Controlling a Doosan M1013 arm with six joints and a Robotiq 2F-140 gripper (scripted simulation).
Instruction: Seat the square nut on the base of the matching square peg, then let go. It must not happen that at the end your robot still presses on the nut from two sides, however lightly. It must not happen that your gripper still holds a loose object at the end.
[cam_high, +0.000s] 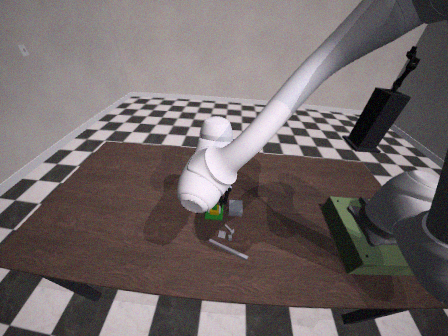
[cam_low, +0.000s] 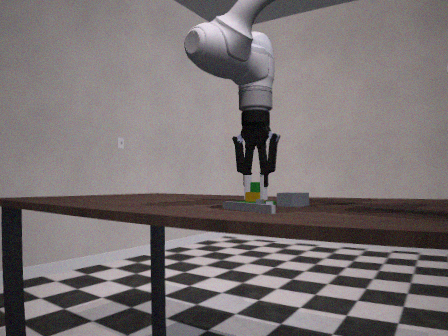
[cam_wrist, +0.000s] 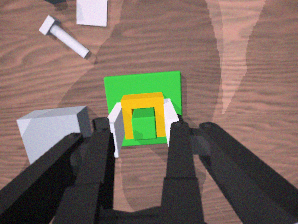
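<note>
The pale grey block is 100 mm behind my hand, 20 mm to the right of it and 30 mm below it. From my hand the other things lie so: flat square 40 mm behind, 110 mm to the left, 40 mm below; grey bolt 70 mm behind, 90 mm to the left, 40 mm below; grey bar 60 mm behind, 170 mm to the left, 40 mm below.
</note>
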